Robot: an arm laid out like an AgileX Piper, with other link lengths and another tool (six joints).
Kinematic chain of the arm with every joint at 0, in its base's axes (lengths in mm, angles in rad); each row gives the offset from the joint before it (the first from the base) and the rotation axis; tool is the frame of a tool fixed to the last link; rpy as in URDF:
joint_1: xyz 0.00 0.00 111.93 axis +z
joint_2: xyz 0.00 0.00 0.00 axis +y
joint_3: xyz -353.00 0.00 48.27 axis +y
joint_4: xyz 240.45 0.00 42.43 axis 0.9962 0 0.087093
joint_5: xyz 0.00 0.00 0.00 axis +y
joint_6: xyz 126.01 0.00 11.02 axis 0.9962 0 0.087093
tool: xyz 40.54 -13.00 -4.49 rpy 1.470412 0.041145 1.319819
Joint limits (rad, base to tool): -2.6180..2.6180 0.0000..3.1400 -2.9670..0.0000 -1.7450..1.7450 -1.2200..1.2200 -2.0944..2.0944
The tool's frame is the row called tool.
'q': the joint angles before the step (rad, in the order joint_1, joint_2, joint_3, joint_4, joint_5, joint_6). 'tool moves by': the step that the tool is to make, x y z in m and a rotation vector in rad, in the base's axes. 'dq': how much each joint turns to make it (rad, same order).
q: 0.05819 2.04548 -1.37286 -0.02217 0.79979 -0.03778
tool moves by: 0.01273 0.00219 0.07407 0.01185 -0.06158 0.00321
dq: 0.00000 -0.06773 -0.19308 0.01366 0.19852 -0.01220
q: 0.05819 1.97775 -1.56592 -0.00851 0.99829 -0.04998
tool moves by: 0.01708 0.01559 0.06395 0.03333 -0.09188 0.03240
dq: 0.02056 -0.01399 -0.22511 0.03277 0.14527 -0.01817
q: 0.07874 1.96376 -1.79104 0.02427 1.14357 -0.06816
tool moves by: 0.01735 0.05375 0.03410 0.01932 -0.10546 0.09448
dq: 0.10480 0.02934 -0.16661 0.00078 0.02997 0.01186
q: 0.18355 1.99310 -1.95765 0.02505 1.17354 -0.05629
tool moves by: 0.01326 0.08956 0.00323 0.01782 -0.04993 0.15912
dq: 0.16075 0.10526 -0.19311 0.00284 0.03499 0.00313
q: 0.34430 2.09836 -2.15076 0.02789 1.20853 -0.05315
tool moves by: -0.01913 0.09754 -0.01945 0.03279 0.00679 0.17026
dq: 0.16941 0.07518 -0.06462 0.03137 -0.01816 0.00292
